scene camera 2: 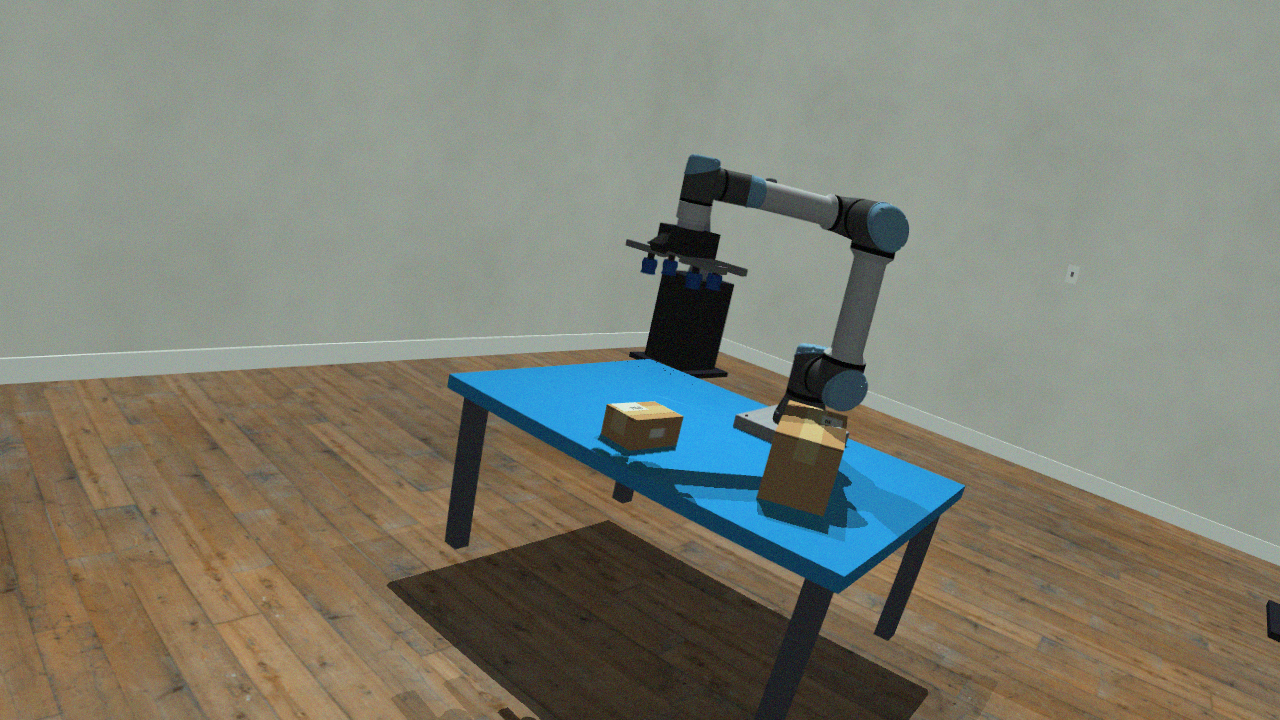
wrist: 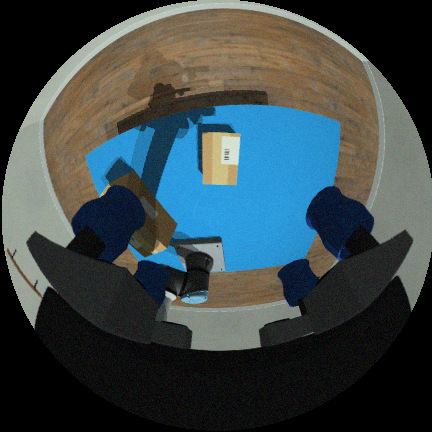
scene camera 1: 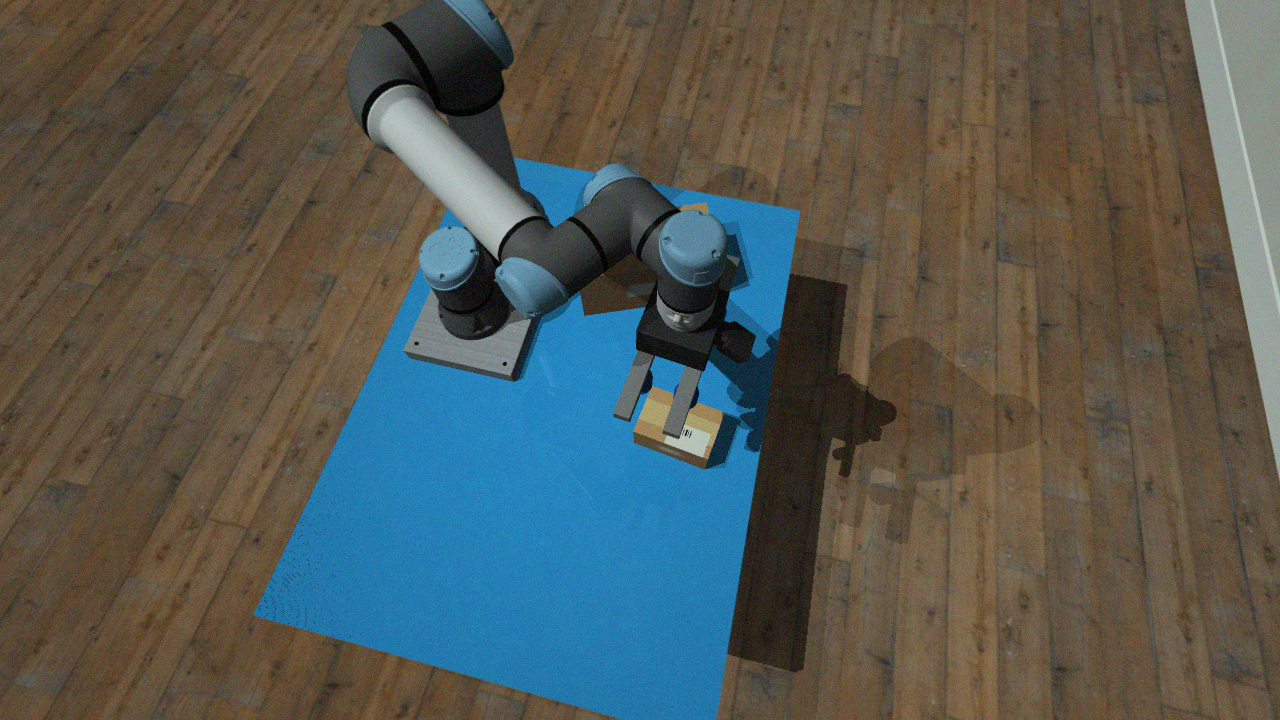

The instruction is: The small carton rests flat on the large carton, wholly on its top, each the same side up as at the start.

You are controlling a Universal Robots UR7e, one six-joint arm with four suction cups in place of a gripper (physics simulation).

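Frame: origin at the arm's base, x back, y right, z up, level; metres.
Seen in the pictures: hand, tool point: [scene camera 2: 679, 280] [wrist: 226, 250]; arm's base, link origin: [wrist: 199, 260] [scene camera 1: 474, 310].
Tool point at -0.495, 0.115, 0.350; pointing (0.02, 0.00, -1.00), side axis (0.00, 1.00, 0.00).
Note:
Offsets run from my tool point to a thing's top centre, as dx, dy, dz. Level surfaces: height alone.
The small carton @[-0.019, -0.002, -0.312] [scene camera 1: 655, 419] [scene camera 2: 642, 428] [wrist: 214, 157] is light brown, with a white barcode label on its top. It rests flat on the blue table, apart from the large carton. The large carton @[+0.173, -0.338, -0.233] [scene camera 1: 604, 295] [scene camera 2: 801, 470] [wrist: 155, 215] is taller and brown and stands on the table. The arm hides much of it in scene camera 1, and a suction cup covers part of it in the wrist view. My gripper [scene camera 1: 666, 385] [scene camera 2: 682, 273] [wrist: 225, 250] is open, its blue cups bare and pointing down, high above the table. In scene camera 1 it overlaps the small carton's rear edge.
The blue table @[dz -0.387] [scene camera 1: 492, 537] [scene camera 2: 554, 385] [wrist: 280, 200] carries the arm's grey base plate [scene camera 1: 447, 353] [scene camera 2: 750, 422] [wrist: 217, 255], close to the large carton. A black panel [scene camera 2: 689, 322] stands behind the table in scene camera 2.

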